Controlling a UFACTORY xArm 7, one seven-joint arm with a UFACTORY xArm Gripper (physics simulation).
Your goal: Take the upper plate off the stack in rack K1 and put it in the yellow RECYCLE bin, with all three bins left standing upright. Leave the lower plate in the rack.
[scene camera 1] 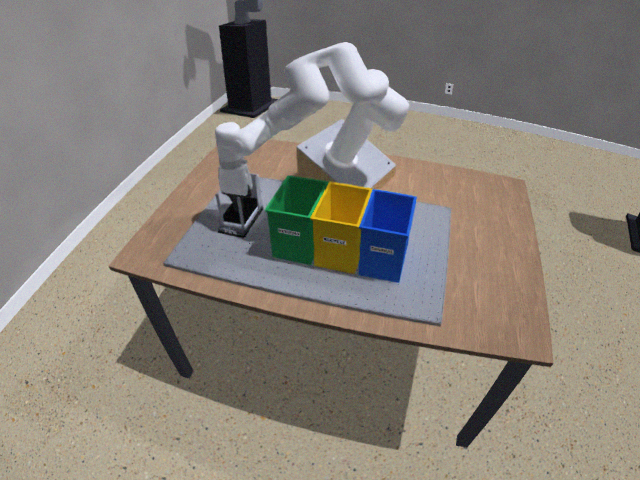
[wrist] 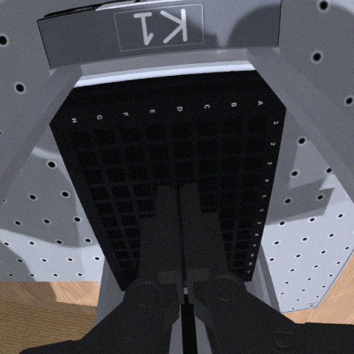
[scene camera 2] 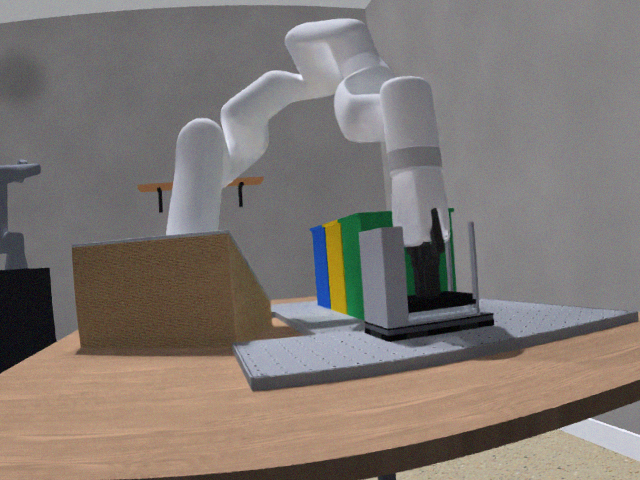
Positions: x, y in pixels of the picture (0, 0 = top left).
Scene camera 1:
my gripper: 238, 209
blue bin: 385, 227
yellow recycle bin: 336, 219
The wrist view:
my gripper: 178, 206
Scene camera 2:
my gripper: 428, 296
green bin: 351, 225
blue bin: 319, 237
yellow recycle bin: 333, 231
